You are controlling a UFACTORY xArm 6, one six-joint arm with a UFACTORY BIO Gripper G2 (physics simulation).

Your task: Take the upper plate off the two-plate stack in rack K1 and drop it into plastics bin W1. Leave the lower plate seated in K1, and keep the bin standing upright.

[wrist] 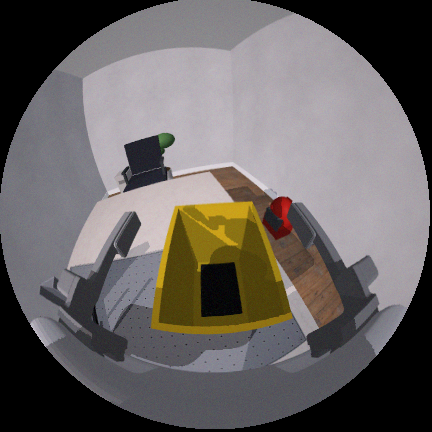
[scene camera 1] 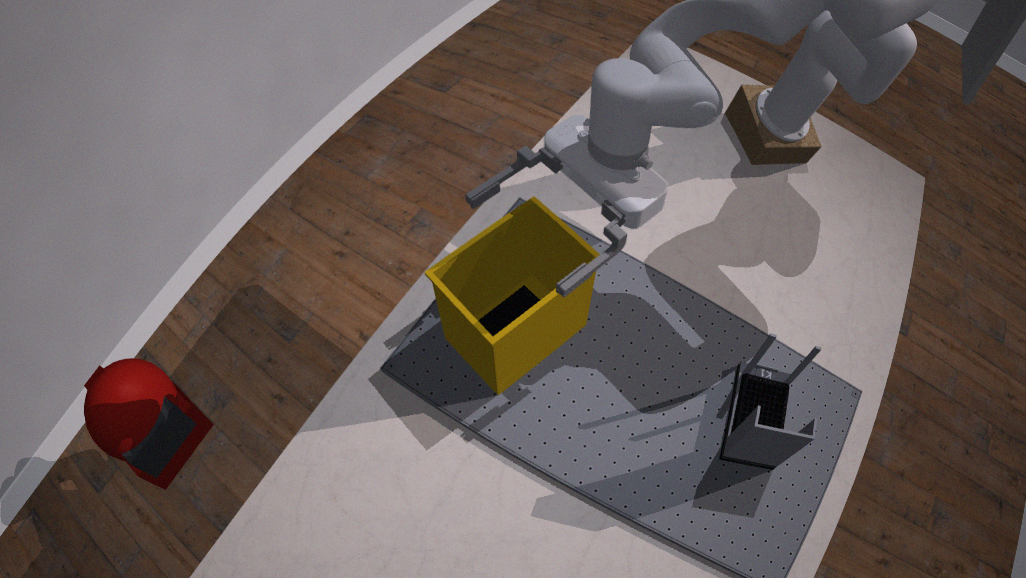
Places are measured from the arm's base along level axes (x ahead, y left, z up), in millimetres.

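Where they show: hand, its tool point: [wrist: 212,230] [scene camera 1: 526,234]; arm's base, origin of its link: [scene camera 1: 782,115].
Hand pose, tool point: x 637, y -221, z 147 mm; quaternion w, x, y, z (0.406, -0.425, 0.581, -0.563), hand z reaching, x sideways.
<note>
Things, the pixels of their centre, and the offset from my tool point. Level surfaces: height alone.
- yellow bin W1, middle of its body: [scene camera 1: 515,301] [wrist: 217,278] dx +15, dy -7, dz -141 mm
- Rack K1, middle of its body: [scene camera 1: 773,399] dx -47, dy +386, dz -155 mm
- perforated grey board, height of its surface: dz -231 mm
- pale table, height of its surface: dz -244 mm
The yellow bin W1 [scene camera 1: 542,348] [wrist: 225,329] stands upright on the perforated board. A black plate [scene camera 1: 508,312] [wrist: 221,290] lies inside it, low down near the bottom; its far parts are partly hidden by the bin walls in the scene view. Rack K1 [scene camera 1: 762,443] stands at the right of the board in the scene view, with a black plate [scene camera 1: 765,397] seated in it. My gripper [scene camera 1: 526,239] [wrist: 215,230] is wide open and empty, above the bin, with one finger out past each side. Whether a finger touches the rim I cannot tell.
The perforated grey board [scene camera 1: 567,459] [wrist: 175,345] lies on the pale table [scene camera 1: 344,495]. My arm's base stands on a wooden block [scene camera 1: 782,152] at the back. A red helmet-like object [scene camera 1: 129,398] [wrist: 281,207] is beyond the table's edge. A dark chair [wrist: 144,155] stands beyond the table.
</note>
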